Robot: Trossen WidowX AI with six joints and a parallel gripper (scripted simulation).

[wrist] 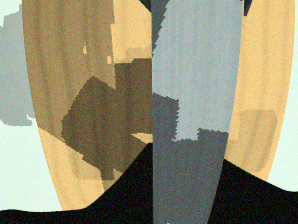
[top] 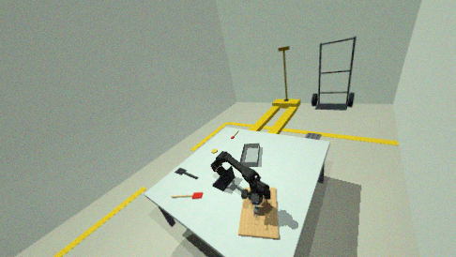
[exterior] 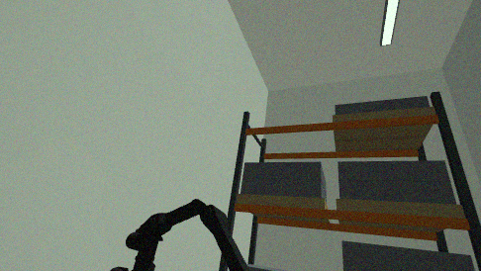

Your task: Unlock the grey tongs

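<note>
Right now the wooden board is 6 cm below my gripper tip. Also, from my gripper tip: red-headed tool (58 cm to the left, 14 cm behind, 6 cm below); grey roasting tin (50 cm ahead, 33 cm to the left, 4 cm below); black tool (84 cm to the left, 7 cm below, 4 cm ahead).
</note>
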